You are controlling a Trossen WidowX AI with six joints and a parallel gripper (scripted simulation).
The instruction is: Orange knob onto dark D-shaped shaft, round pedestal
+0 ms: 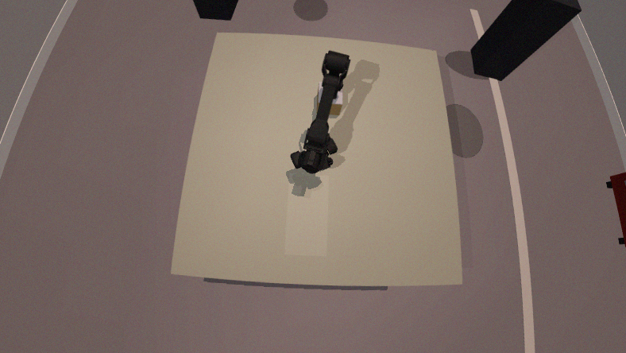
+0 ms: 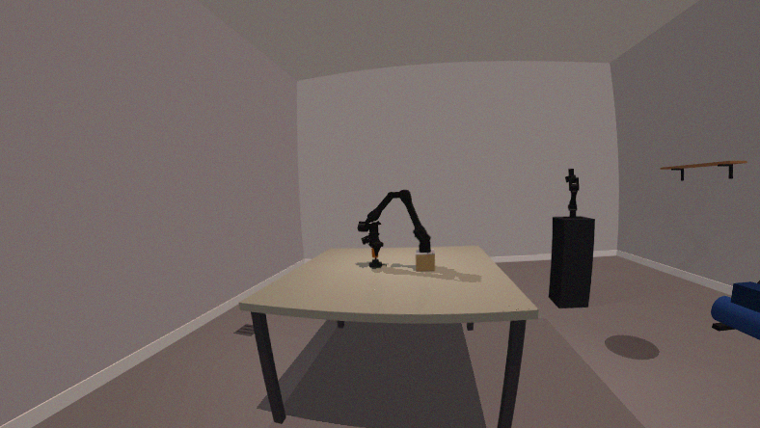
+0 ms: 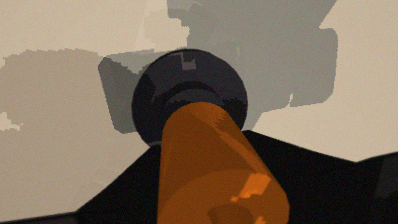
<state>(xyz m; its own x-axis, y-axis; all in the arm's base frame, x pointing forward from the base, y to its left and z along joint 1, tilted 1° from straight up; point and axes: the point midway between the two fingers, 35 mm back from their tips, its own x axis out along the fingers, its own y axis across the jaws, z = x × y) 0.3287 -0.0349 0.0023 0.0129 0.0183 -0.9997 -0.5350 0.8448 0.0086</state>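
My gripper tip is 20 mm below the orange knob. Round my gripper tip: round pedestal 40 mm below.
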